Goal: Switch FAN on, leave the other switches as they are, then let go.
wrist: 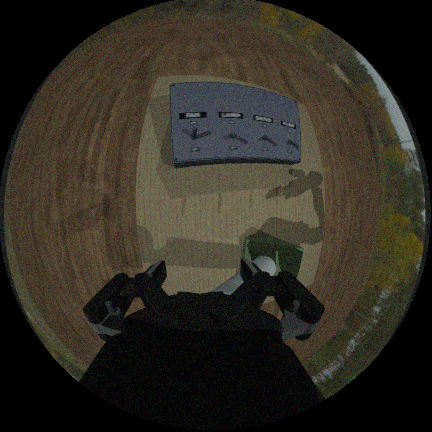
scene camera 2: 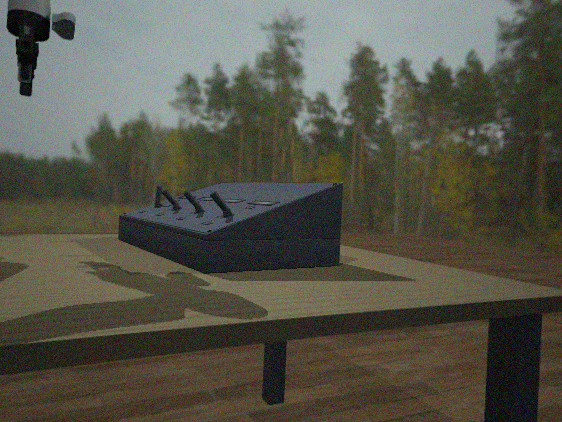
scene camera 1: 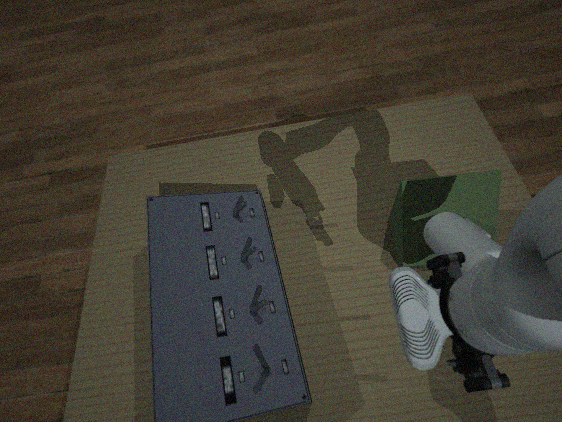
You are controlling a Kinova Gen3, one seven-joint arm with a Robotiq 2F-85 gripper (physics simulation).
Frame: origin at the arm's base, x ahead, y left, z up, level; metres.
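Seen in the pictures: gripper, fingertip midpoint: (wrist: 202, 268) (scene camera 2: 24, 89); arm's base, origin of the base link: (wrist: 263, 267) (scene camera 1: 444, 231).
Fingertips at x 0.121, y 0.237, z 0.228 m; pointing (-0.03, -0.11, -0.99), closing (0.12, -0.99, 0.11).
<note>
Offsets run from my fingertips to a thing's top centre. Level surfaces: height alone.
The blue-grey sloped switch panel (scene camera 1: 185, 300) (scene camera 2: 280, 250) (wrist: 235, 95) has four levers. The FAN lever @[dx +0.271, dy +0.038, dz -0.180 m] (scene camera 1: 264, 368) (scene camera 2: 158, 197) (wrist: 195, 134) is at the near end in scene camera 1 and the far end in scene camera 2. It stands upright in scene camera 2, toward the high ON side. The LAMP lever @[dx +0.284, dy -0.083, dz -0.189 m] (scene camera 2: 171, 200), DRIVE lever @[dx +0.311, dy -0.199, dz -0.189 m] (scene camera 2: 193, 203) and PUMP lever @[dx +0.338, dy -0.316, dz -0.189 m] (scene camera 2: 221, 204) lean toward the low OFF side. My gripper (scene camera 2: 26, 89) (wrist: 202, 268) is open and empty, high above and well away from the panel, touching no lever.
The panel stands on a wooden table @[dz -0.314 m] (scene camera 1: 125, 175) (scene camera 2: 450, 295) (wrist: 225, 215). A green box-like block (scene camera 1: 480, 200) (wrist: 291, 257) is beside the arm's base. The arm's shadow falls across the table between the panel and the green block.
</note>
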